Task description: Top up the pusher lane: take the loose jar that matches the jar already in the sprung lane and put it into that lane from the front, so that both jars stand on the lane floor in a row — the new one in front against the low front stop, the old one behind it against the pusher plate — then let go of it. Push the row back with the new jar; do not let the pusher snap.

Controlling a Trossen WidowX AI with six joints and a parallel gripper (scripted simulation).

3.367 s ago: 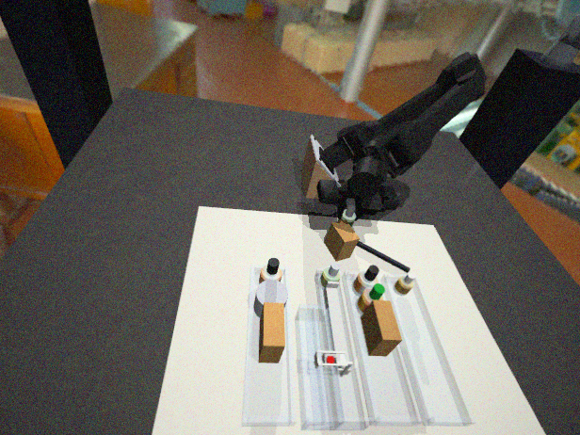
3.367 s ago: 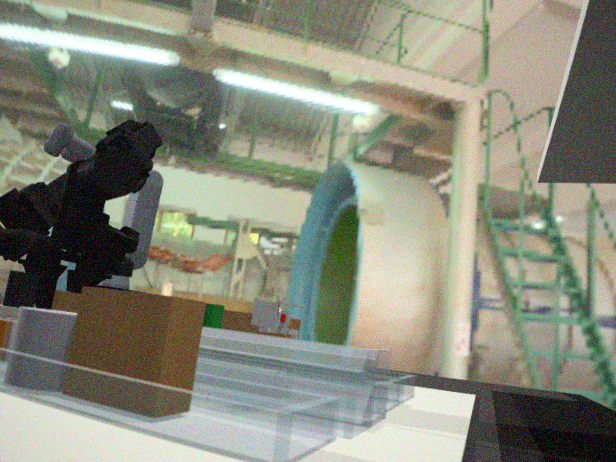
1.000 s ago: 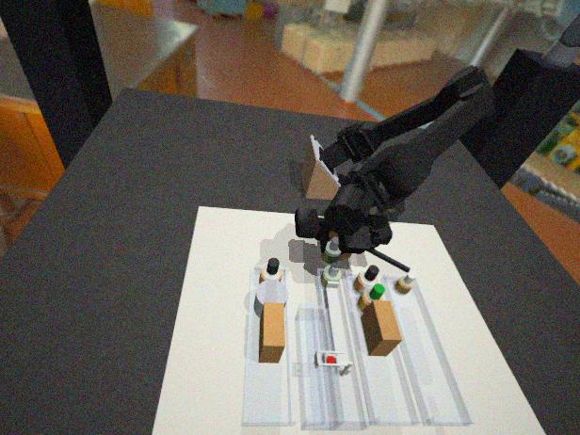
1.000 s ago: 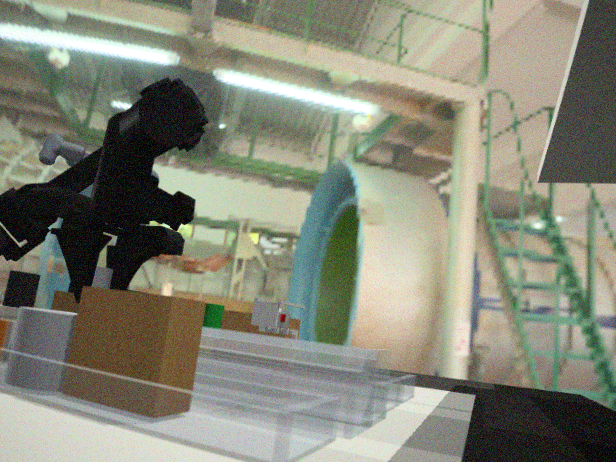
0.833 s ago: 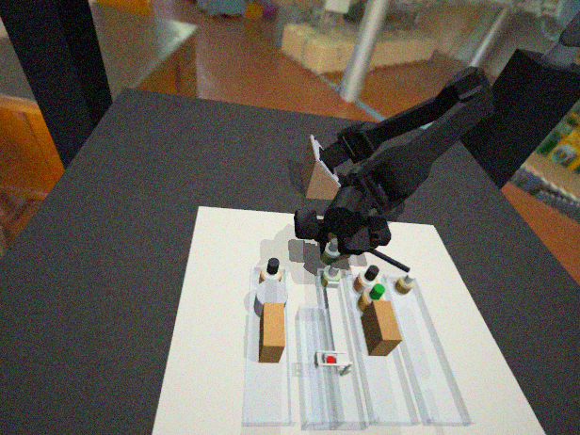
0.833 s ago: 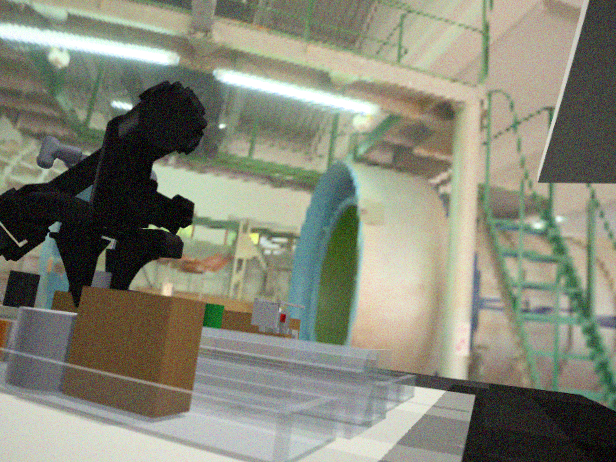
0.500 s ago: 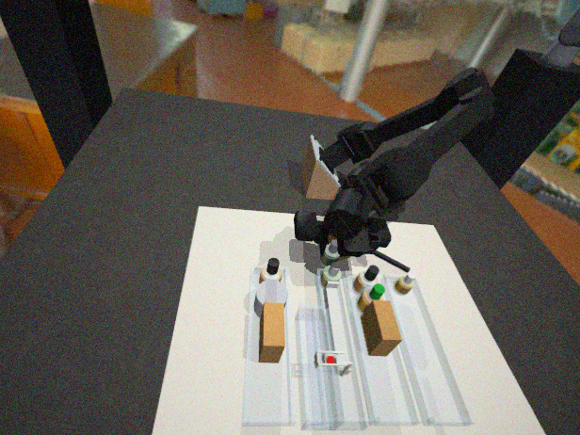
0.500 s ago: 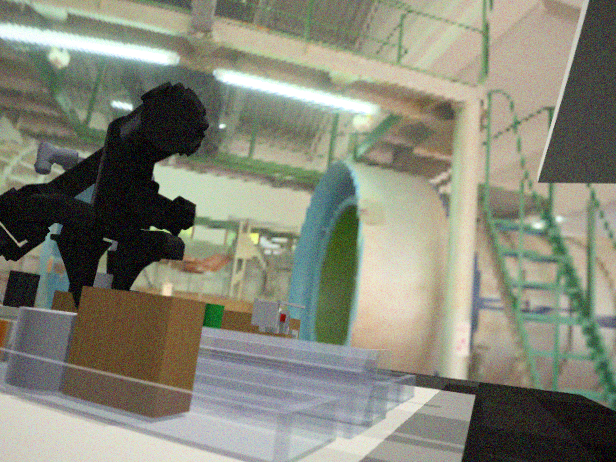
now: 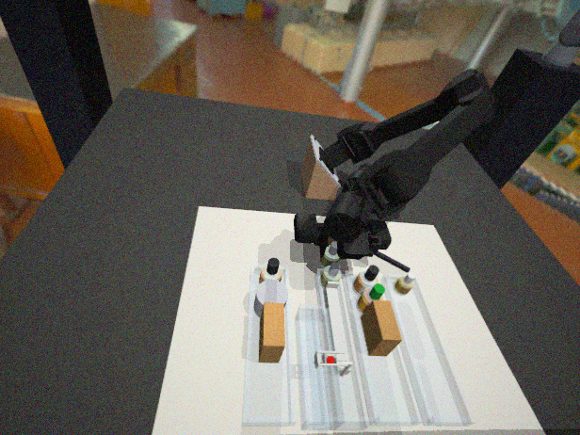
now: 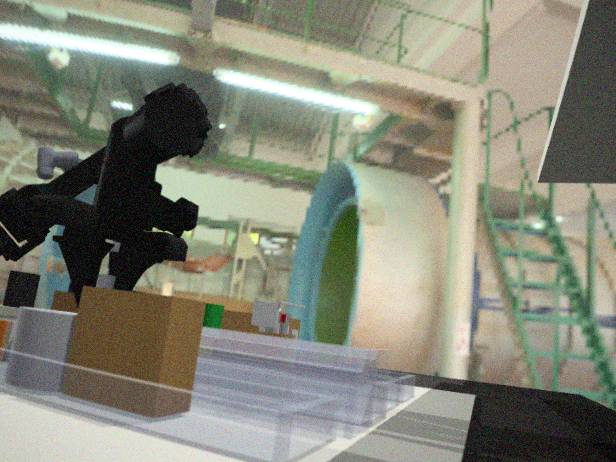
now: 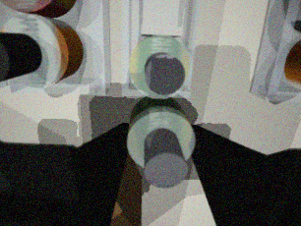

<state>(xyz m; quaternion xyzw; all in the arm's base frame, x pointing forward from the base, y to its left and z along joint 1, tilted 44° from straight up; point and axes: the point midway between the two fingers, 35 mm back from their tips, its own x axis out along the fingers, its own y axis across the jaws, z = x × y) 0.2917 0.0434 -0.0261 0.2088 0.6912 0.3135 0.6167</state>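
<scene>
The sprung lane is 190 mm ahead of my gripper tip, 10 mm to the right of it and 30 mm below it. The rest, counted from my gripper tip: red mark: 230 mm ahead, 10 mm to the right, 20 mm above; black rod: 70 mm behind, 140 mm to the left, 50 mm below.
</scene>
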